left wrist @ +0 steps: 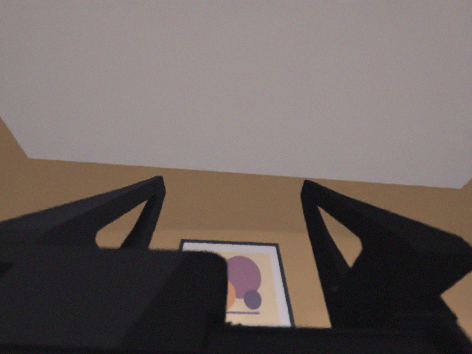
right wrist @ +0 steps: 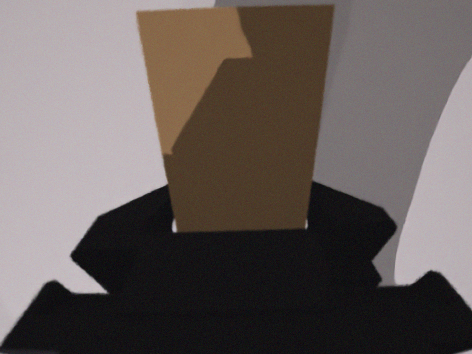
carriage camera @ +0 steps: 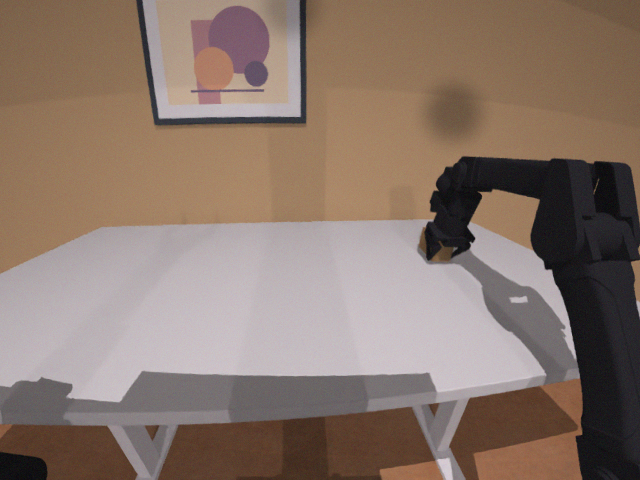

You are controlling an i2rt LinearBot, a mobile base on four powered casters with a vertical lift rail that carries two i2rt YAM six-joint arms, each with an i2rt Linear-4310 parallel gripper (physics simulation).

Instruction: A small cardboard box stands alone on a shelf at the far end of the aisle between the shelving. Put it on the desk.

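Frame: origin at the left arm's base, x ahead, y left, z up, level; metres.
Seen in the pictures: left gripper, fingertip midpoint: (left wrist: pixel 232 185); right gripper, fingertip midpoint: (carriage camera: pixel 436 259).
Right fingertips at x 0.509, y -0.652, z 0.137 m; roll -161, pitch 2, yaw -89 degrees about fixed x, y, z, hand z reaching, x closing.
A point is followed by its place in that frame.
The small cardboard box (carriage camera: pixel 440 252) @(x 0.486, y -0.646, z 0.167 m) (right wrist: pixel 240 120) @(x 0.546, y -0.655, z 0.205 m) is held between the fingers of my right gripper (carriage camera: pixel 443 251) @(x 0.509, y -0.652, z 0.137 m) (right wrist: pixel 237 172) @(x 0.509, y -0.652, z 0.137 m), which is shut on it and points down. Box and gripper are over the far right part of the white desk (carriage camera: pixel 289 289) @(x 0.378, y -0.269, z 0.128 m) (right wrist: pixel 65 100) @(x 0.560, y -0.530, z 0.128 m). The bottom of the box is at or very near the desk top; I cannot tell if it touches. In the right wrist view the box is partly in shadow. My left gripper (left wrist: pixel 232 185) @(x 0.022, y -0.007, z 0.435 m) is open and empty, pointing up toward the wall and ceiling.
A tan wall (carriage camera: pixel 361 155) @(x 0.927, y -0.503, z 0.385 m) (left wrist: pixel 240 205) @(x 0.904, y -0.083, z 1.242 m) stands behind the desk, with a framed picture (carriage camera: pixel 177 112) @(x 0.866, y 0.166, z 0.537 m) (left wrist: pixel 251 280) @(x 0.882, y -0.120, z 0.736 m) on it. The right arm (carriage camera: pixel 604 320) @(x 0.105, y -0.632, z 0.257 m) reaches in over the desk's right side. A pale ceiling (left wrist: pixel 235 90) @(x 0.248, y -0.027, z 1.615 m) fills the upper left wrist view. The brown floor (carriage camera: pixel 356 439) @(x 0.586, y -0.514, z -0.822 m) shows under the desk.
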